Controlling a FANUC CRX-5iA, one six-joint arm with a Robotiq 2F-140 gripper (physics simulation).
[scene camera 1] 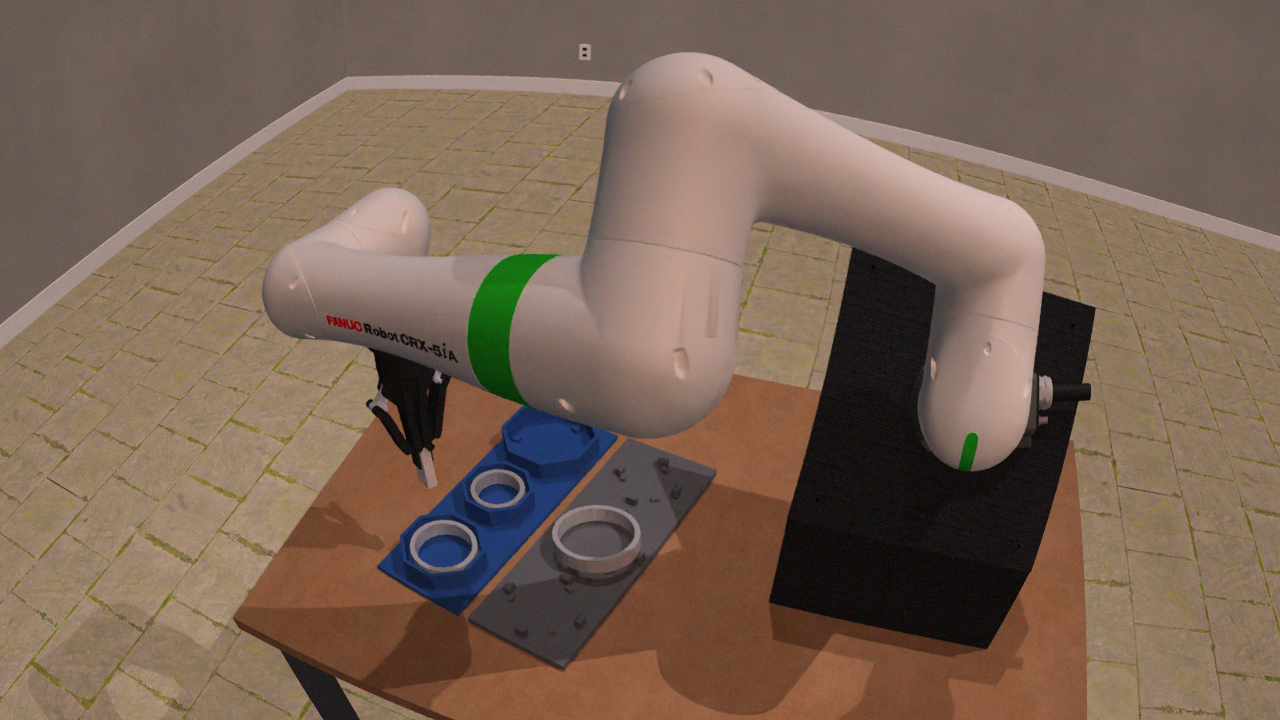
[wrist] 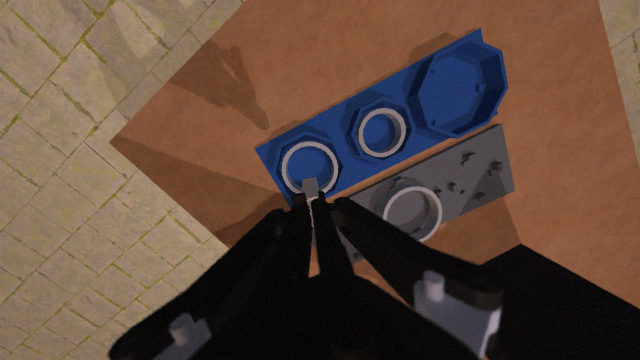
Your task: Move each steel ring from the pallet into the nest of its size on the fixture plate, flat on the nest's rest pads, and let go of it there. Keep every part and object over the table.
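Frame: origin at the arm's base, x right, y ahead, z up, level; centimetres.
Seen in the pictures: gripper, fingertip midpoint: (scene camera 1: 428, 481) (wrist: 311, 188).
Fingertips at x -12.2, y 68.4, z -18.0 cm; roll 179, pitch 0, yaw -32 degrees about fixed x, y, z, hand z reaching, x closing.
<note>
A point is followed by its place in that frame.
My gripper (scene camera 1: 427, 470) {x -12.2, y 68.4, z -18.0 cm} (wrist: 311, 188) {x -12.2, y 68.4, z -18.0 cm} is shut and empty, its tips above the table beside the blue fixture plate (scene camera 1: 512, 537) {x -5.2, y 59.9, z -33.7 cm} (wrist: 352, 167) {x -6.5, y 62.2, z -33.7 cm}. In the wrist view the tips overlap the medium ring's near rim. The largest steel ring (scene camera 1: 590, 564) {x -10.1, y 46.2, z -29.9 cm} (wrist: 414, 188) {x -0.1, y 51.6, z -30.4 cm} is on the grey pallet (scene camera 1: 546, 626) {x -20.8, y 49.6, z -33.3 cm} (wrist: 435, 175) {x 5.6, y 49.0, z -33.3 cm}. The medium ring (scene camera 1: 443, 569) {x -17.4, y 66.3, z -30.6 cm} (wrist: 284, 168) {x -16.1, y 71.6, z -30.6 cm} sits in the end nest and the small ring (scene camera 1: 497, 505) {x -2.2, y 63.1, z -30.6 cm} (wrist: 403, 131) {x 4.5, y 62.1, z -30.6 cm} in the middle nest; both look level, but their pads are hidden. The large nest (scene camera 1: 548, 461) {x 9.3, y 58.6, z -30.3 cm} (wrist: 492, 95) {x 21.2, y 55.7, z -32.1 cm} holds no ring.
Small dark pegs (scene camera 1: 677, 491) (wrist: 495, 166) stand up from the pallet. The black robot base block (scene camera 1: 895, 528) {x -9.4, y 6.0, z -14.0 cm} stands on the wooden table (scene camera 1: 707, 573) {x -4.0, y 30.5, z -34.5 cm} (wrist: 320, 60) {x 1.6, y 81.2, z -34.5 cm} at the right in the scene view. The arm hangs over the large-nest end of the plate.
</note>
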